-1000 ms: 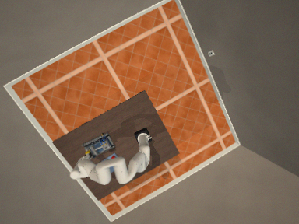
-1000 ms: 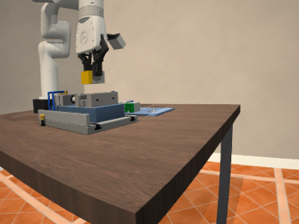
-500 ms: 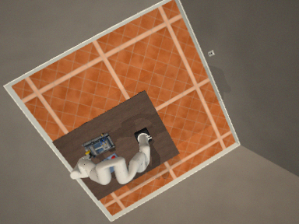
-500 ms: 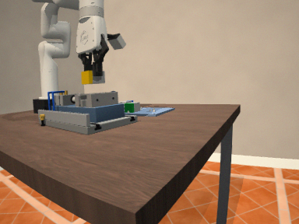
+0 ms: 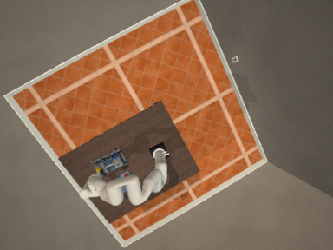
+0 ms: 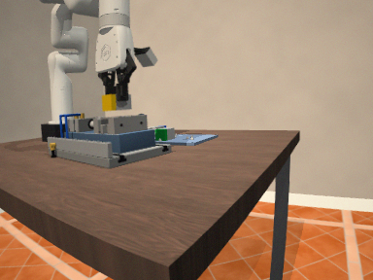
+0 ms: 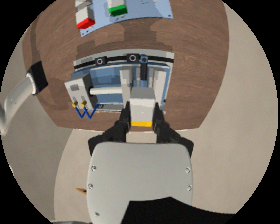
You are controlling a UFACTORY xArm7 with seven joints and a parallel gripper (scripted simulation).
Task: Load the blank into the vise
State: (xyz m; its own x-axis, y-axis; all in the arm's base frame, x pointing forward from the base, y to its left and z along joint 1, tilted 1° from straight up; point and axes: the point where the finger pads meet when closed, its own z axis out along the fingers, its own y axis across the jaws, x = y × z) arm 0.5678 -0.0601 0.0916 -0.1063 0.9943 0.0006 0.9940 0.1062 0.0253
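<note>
The grey jaw block is 70 mm below my hand, 30 mm ahead of it and 10 mm to the left of it. The rest, counted from my hand: yellow-ended blank: 20 mm below; green-ended blank: 230 mm to the left, 130 mm below, 90 mm behind; milling vise: 110 mm below, 70 mm behind.
</note>
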